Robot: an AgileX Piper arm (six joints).
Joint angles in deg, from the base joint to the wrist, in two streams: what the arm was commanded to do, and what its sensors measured. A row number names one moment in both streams.
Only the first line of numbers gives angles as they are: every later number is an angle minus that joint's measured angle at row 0.
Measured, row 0:
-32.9, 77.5, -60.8, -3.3, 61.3, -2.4
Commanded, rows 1 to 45:
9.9, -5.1, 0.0, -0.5, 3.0, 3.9
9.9, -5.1, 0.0, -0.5, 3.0, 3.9
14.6, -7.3, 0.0, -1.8, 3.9, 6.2
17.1, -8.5, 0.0, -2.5, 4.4, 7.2
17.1, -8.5, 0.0, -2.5, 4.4, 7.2
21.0, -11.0, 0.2, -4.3, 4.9, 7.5
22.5, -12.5, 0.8, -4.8, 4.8, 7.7
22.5, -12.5, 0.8, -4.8, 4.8, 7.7
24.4, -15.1, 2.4, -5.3, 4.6, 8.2
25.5, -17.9, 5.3, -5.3, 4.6, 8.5
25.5, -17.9, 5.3, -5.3, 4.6, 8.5
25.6, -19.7, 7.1, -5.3, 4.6, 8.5
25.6, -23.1, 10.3, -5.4, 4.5, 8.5
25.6, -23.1, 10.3, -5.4, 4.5, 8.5
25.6, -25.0, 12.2, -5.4, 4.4, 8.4
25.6, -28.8, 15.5, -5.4, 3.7, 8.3
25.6, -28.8, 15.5, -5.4, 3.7, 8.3
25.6, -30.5, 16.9, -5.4, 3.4, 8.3
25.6, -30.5, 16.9, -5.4, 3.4, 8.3
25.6, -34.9, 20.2, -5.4, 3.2, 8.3
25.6, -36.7, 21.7, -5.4, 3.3, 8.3
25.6, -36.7, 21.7, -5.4, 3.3, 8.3
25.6, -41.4, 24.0, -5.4, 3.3, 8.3
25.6, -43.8, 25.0, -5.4, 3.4, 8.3
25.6, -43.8, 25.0, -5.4, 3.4, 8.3
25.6, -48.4, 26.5, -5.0, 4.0, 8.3
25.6, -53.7, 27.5, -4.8, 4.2, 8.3
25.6, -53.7, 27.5, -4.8, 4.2, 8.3
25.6, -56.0, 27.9, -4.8, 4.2, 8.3
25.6, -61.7, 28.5, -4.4, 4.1, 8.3
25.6, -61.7, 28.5, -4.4, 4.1, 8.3
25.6, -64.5, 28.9, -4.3, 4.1, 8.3
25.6, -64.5, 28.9, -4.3, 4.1, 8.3
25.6, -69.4, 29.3, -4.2, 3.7, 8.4
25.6, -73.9, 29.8, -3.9, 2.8, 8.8
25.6, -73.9, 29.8, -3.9, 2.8, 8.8
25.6, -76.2, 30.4, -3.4, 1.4, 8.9
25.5, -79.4, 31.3, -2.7, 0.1, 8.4
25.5, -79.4, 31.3, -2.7, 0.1, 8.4
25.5, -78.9, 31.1, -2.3, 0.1, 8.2
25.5, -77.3, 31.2, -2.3, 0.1, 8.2
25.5, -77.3, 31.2, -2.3, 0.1, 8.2
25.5, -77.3, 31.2, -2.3, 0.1, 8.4
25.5, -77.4, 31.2, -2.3, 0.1, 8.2
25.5, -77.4, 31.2, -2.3, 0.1, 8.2
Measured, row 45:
25.5, -77.3, 31.0, -2.5, 0.9, 8.5
